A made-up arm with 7 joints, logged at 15 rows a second.
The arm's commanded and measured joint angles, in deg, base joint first. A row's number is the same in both.
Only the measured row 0 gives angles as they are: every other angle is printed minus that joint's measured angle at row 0.
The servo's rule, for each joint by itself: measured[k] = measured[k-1] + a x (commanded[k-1-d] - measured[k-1]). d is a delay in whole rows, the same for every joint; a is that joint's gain. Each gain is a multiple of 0.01, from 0.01 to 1. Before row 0 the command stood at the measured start. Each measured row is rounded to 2 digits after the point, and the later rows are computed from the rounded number. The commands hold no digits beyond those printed.
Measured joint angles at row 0: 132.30 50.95 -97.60 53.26 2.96 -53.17 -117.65
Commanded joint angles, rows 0 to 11: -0.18 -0.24 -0.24 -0.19 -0.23 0.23 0.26; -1.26 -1.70 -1.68 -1.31 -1.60 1.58 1.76; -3.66 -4.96 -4.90 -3.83 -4.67 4.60 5.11; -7.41 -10.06 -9.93 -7.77 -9.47 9.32 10.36; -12.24 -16.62 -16.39 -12.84 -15.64 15.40 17.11; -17.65 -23.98 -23.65 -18.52 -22.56 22.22 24.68; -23.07 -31.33 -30.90 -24.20 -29.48 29.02 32.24; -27.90 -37.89 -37.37 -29.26 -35.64 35.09 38.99; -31.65 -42.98 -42.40 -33.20 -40.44 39.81 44.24; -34.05 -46.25 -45.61 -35.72 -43.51 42.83 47.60; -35.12 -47.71 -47.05 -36.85 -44.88 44.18 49.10; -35.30 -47.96 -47.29 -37.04 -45.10 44.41 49.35
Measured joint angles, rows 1 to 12: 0.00 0.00 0.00 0.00 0.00 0.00 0.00; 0.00 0.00 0.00 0.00 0.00 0.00 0.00; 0.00 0.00 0.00 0.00 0.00 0.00 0.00; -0.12 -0.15 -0.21 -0.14 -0.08 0.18 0.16; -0.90 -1.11 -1.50 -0.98 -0.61 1.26 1.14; -2.78 -3.50 -4.49 -3.03 -2.03 3.83 3.56; -5.93 -7.57 -9.28 -6.44 -4.63 8.06 7.71; -10.22 -13.18 -15.54 -11.05 -8.48 13.71 13.44; -15.27 -19.88 -22.68 -16.43 -13.41 20.26 20.30; -20.57 -26.98 -29.91 -22.02 -19.03 27.01 27.58; -25.55 -33.74 -36.47 -27.23 -24.84 33.23 34.54; -29.70 -39.47 -41.69 -31.53 -30.30 38.30 40.46
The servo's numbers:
d 3
a 0.68 0.62 0.88 0.72 0.35 0.77 0.61

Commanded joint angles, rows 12 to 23: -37.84 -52.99 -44.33 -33.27 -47.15 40.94 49.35; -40.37 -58.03 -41.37 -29.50 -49.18 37.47 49.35; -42.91 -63.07 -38.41 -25.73 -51.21 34.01 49.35; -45.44 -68.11 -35.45 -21.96 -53.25 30.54 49.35; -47.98 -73.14 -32.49 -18.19 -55.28 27.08 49.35; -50.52 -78.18 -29.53 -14.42 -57.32 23.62 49.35; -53.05 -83.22 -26.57 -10.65 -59.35 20.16 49.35; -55.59 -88.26 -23.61 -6.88 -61.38 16.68 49.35; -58.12 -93.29 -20.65 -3.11 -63.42 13.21 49.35; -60.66 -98.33 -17.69 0.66 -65.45 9.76 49.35; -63.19 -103.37 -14.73 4.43 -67.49 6.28 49.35; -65.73 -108.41 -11.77 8.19 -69.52 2.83 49.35
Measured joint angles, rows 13 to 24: -32.66 -43.67 -45.14 -34.55 -34.92 41.79 44.82; -34.33 -46.17 -46.82 -36.21 -38.41 43.63 47.43; -34.99 -47.28 -47.23 -36.81 -40.75 44.23 48.60; -36.93 -50.82 -44.68 -34.26 -42.99 41.70 49.06; -39.27 -55.29 -41.77 -30.83 -45.16 38.44 49.24; -41.75 -60.11 -38.81 -27.16 -47.28 35.03 49.31; -44.26 -65.07 -35.85 -23.42 -49.37 31.57 49.33; -46.79 -70.07 -32.89 -19.65 -51.44 28.11 49.34; -49.33 -75.10 -29.93 -15.88 -53.50 24.65 49.35; -51.86 -80.13 -26.97 -12.11 -55.55 21.19 49.35; -54.40 -85.17 -24.01 -8.34 -57.59 17.72 49.35; -56.93 -90.20 -21.05 -4.57 -59.63 14.25 49.35
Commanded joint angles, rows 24 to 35: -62.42 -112.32 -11.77 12.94 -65.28 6.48 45.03; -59.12 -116.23 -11.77 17.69 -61.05 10.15 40.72; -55.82 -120.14 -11.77 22.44 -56.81 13.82 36.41; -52.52 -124.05 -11.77 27.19 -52.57 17.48 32.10; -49.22 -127.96 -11.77 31.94 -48.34 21.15 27.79; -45.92 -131.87 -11.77 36.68 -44.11 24.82 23.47; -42.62 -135.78 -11.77 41.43 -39.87 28.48 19.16; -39.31 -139.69 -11.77 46.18 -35.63 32.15 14.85; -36.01 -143.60 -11.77 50.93 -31.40 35.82 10.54; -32.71 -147.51 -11.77 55.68 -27.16 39.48 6.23; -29.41 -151.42 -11.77 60.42 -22.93 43.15 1.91; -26.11 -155.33 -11.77 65.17 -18.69 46.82 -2.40
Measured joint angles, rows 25 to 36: -59.47 -95.24 -18.09 -0.80 -61.67 10.79 49.35; -62.00 -100.28 -15.13 2.97 -63.71 7.32 49.35; -64.54 -105.32 -12.17 6.73 -65.74 3.86 49.35; -63.10 -109.66 -11.82 11.20 -65.58 5.88 46.71; -60.39 -113.73 -11.78 15.87 -63.99 9.17 43.06; -57.28 -117.70 -11.77 20.60 -61.48 12.75 39.00; -54.04 -121.64 -11.77 25.34 -58.36 16.39 34.79; -50.76 -125.56 -11.77 30.09 -54.85 20.06 30.52; -47.47 -129.47 -11.77 34.83 -51.09 23.73 26.22; -44.17 -133.38 -11.77 39.58 -47.16 27.39 21.91; -40.87 -137.29 -11.77 44.33 -43.12 31.06 17.60; -37.57 -141.20 -11.77 49.08 -39.02 34.73 13.29
